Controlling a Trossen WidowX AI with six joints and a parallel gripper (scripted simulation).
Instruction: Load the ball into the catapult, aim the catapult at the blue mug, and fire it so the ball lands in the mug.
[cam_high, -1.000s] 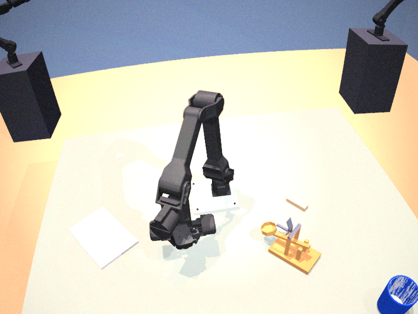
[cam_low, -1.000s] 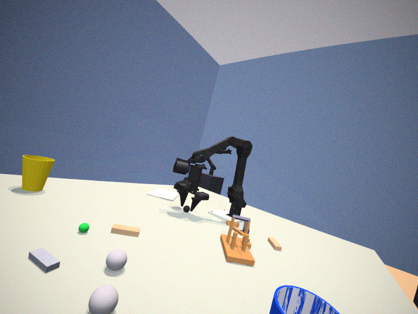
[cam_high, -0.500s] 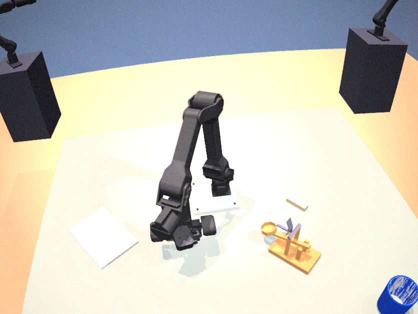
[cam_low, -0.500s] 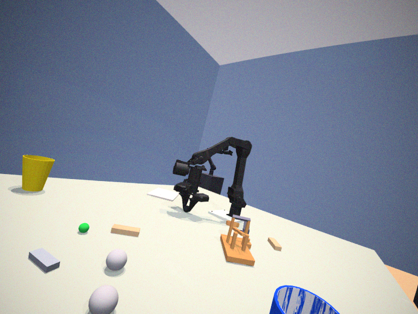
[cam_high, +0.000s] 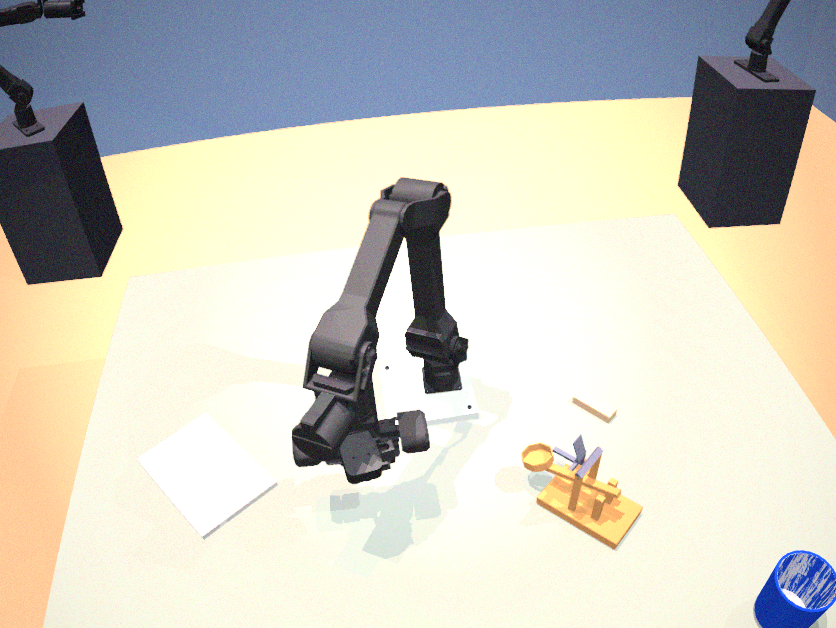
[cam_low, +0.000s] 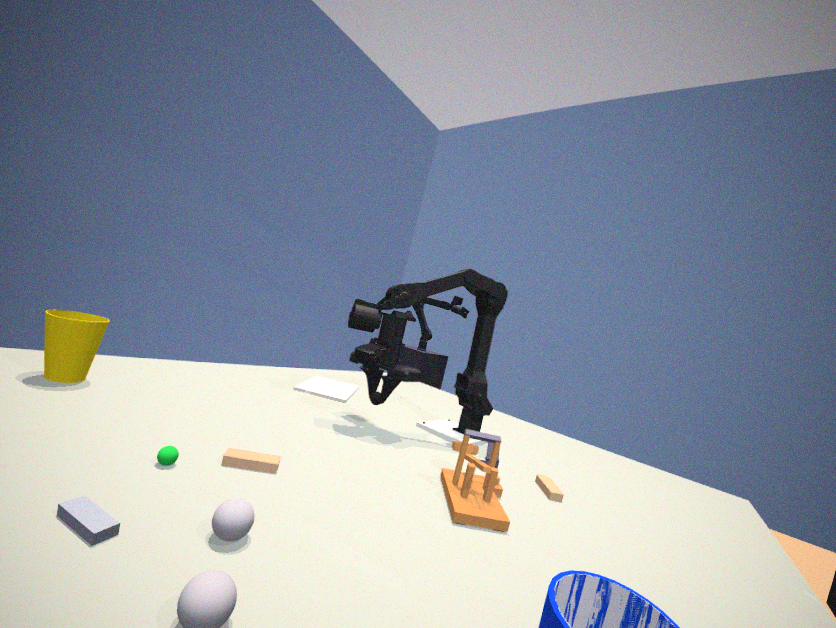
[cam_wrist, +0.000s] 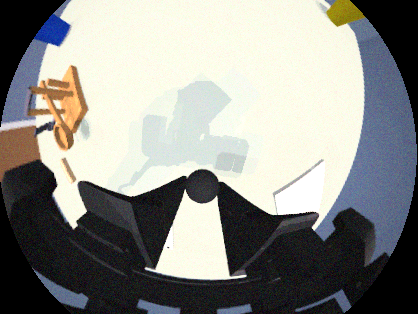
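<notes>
Right now my gripper tip is 30 mm short of the orange wooden catapult and 300 mm to the right of it. From my gripper tip the other things lie so: green ball: 430 mm ahead, 80 mm to the left, 40 mm below; dark ball: 10 mm above; white sheet: 60 mm behind, 270 mm to the right, 50 mm below.
</notes>
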